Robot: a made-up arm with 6 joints.
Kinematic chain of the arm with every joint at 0, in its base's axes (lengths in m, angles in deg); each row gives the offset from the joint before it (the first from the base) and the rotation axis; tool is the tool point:
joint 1: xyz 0 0 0.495 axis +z
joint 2: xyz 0 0 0 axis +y
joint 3: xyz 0 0 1.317 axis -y
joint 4: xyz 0 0 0 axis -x
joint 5: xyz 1.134 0 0 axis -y
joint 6: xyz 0 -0.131 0 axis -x
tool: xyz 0 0 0
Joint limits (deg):
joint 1: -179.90..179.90
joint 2: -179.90..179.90
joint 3: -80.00..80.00
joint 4: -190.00..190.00
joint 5: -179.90..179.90
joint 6: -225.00..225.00
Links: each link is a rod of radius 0.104 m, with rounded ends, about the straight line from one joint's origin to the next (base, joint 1, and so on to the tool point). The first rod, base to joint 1, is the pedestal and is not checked.
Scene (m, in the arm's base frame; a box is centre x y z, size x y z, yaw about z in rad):
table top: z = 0
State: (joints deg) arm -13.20 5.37 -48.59 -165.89 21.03 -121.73
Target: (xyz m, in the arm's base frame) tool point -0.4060 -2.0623 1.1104
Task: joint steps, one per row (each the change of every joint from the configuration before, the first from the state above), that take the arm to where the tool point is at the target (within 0.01 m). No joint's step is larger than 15 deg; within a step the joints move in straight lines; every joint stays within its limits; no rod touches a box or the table.
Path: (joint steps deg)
1: -13.07 6.21 12.18 -1.32 0.00 0.00
2: -13.07 6.22 12.17 -1.32 0.00 0.00
3: -13.07 6.21 12.18 -1.31 0.00 0.00
4: -13.07 6.21 12.17 -1.32 0.00 0.00
5: -13.08 6.22 12.18 -1.32 0.00 0.00
6: -13.07 6.21 12.17 -1.32 0.00 0.00
7: -13.07 6.21 12.18 -1.32 0.00 0.00

